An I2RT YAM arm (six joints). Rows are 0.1 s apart.
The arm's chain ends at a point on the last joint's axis. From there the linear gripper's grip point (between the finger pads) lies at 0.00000 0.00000 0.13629 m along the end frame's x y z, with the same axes.
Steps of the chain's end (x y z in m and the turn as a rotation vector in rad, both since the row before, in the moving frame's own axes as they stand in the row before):
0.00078, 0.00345, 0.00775, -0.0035, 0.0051, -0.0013
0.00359, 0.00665, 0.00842, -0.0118, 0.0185, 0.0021
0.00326, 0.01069, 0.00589, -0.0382, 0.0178, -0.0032
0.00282, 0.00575, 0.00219, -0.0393, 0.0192, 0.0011
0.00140, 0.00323, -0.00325, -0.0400, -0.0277, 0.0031
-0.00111, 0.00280, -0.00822, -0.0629, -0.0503, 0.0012
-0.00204, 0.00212, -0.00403, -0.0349, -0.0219, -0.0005
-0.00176, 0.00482, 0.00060, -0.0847, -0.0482, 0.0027
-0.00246, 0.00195, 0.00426, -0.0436, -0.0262, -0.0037
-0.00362, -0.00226, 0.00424, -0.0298, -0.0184, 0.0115
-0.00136, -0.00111, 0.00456, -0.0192, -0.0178, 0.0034
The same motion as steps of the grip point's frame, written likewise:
0.00148, 0.00393, 0.00775, -0.0035, 0.0051, -0.0013
0.00611, 0.00826, 0.00839, -0.0118, 0.0185, 0.0021
0.00569, 0.01589, 0.00577, -0.0382, 0.0178, -0.0032
0.00543, 0.01111, 0.00206, -0.0393, 0.0192, 0.0011
-0.00238, 0.00867, -0.00341, -0.0400, -0.0277, 0.0031
-0.00796, 0.01136, -0.00866, -0.0629, -0.0503, 0.0012
-0.00502, 0.00688, -0.00415, -0.0349, -0.0219, -0.0005
-0.00833, 0.01634, -0.00005, -0.0847, -0.0482, 0.0027
-0.00602, 0.00790, 0.00408, -0.0436, -0.0262, -0.0037
-0.00615, 0.00179, 0.00416, -0.0298, -0.0184, 0.0115
-0.00379, 0.00150, 0.00451, -0.0192, -0.0178, 0.0034

